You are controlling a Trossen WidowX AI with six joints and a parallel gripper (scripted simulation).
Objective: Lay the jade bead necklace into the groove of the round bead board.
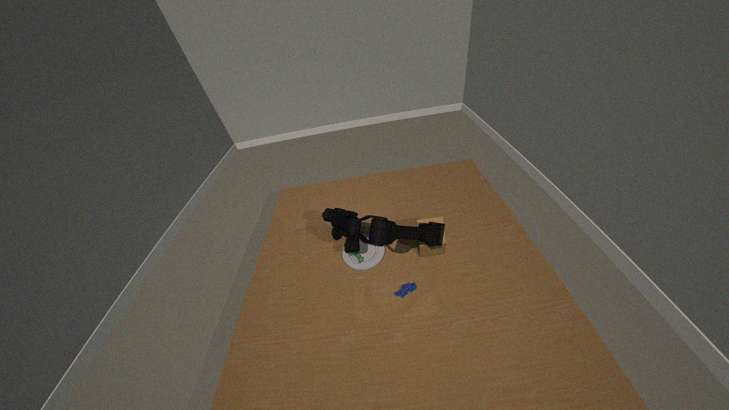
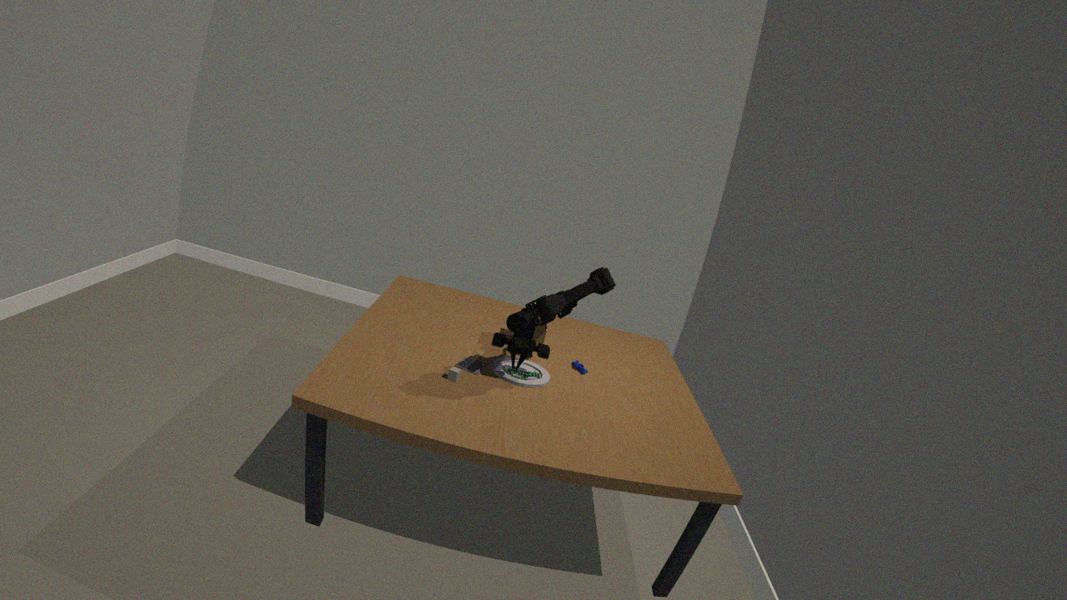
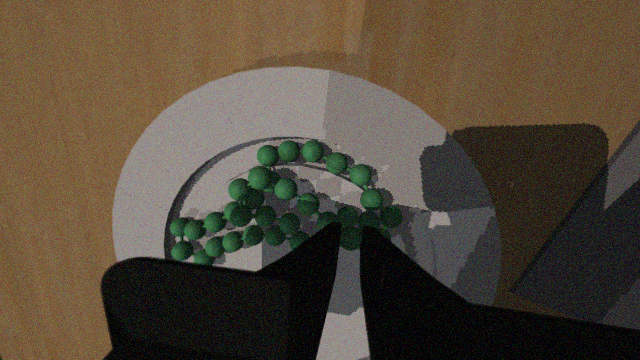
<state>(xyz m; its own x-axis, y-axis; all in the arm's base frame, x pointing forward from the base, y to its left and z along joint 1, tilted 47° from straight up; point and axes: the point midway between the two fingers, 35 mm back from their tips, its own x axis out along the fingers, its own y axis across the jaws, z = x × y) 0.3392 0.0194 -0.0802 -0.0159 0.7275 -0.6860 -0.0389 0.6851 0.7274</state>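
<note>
The round bead board lies 4 cm behind my gripper tip, 2 cm to the left of it and 2 cm below it. The rest, counted from my gripper tip: pale block (18 cm to the right, 15 cm ahead, 1 cm below); flat grey plate (14 cm to the right, 3 cm below, 1 cm ahead).
</note>
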